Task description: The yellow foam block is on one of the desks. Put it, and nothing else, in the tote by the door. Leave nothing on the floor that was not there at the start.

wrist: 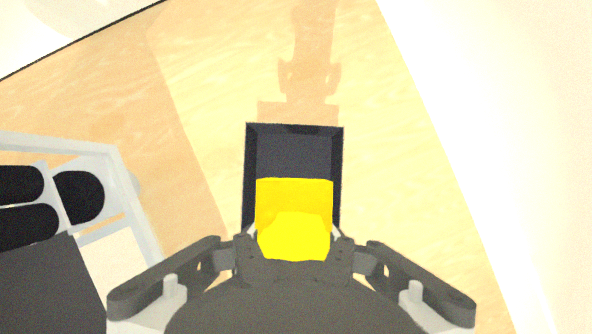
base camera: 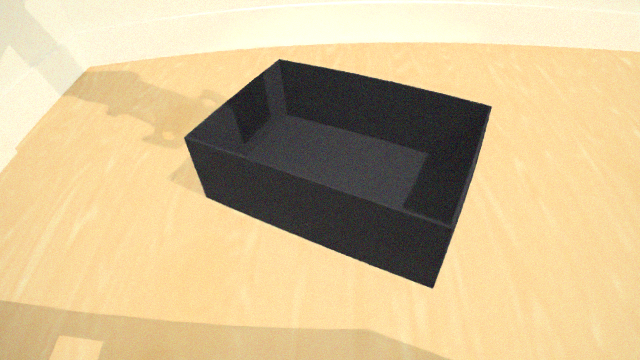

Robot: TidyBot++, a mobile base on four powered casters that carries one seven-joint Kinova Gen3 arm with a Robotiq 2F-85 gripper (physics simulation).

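Places are measured from the arm's base along level axes (x ahead, y left, z up), in metres.
Pixels of known places: gripper, fingertip midpoint: [wrist: 293, 230].
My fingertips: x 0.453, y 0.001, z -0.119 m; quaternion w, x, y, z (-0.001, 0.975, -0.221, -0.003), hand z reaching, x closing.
For each thing: its top centre in the pictures, then the offset to it from my fingertips.
- yellow foam block, middle of its top: [wrist: 293, 239] 0.004 m left, 0.002 m ahead, 0.030 m up
- black open tote, middle of its top: [base camera: 342, 118] [wrist: 291, 198] 0.000 m left, 0.004 m back, 0.178 m down
The yellow foam block [wrist: 294, 220] is held between the fingers of my gripper [wrist: 293, 230], which is shut on it. The black open tote [base camera: 320, 210] [wrist: 294, 152] stands on the floor. In the wrist view the block is seen above the tote and covers its nearer part; the far part of the tote's inside shows beyond the block. How high the block is over the tote I cannot tell exactly. In the base camera view the tote's visible inside holds no block, and the gripper does not show there, but an arm-shaped shadow lies left of the tote.
A white wall [wrist: 530, 150] runs along the right of the wrist view, and a wall [base camera: 350, 25] stands behind the tote in the base view. Part of the mobile base [wrist: 112, 175], with a pale frame and black rounded parts, is at the left of the wrist view.
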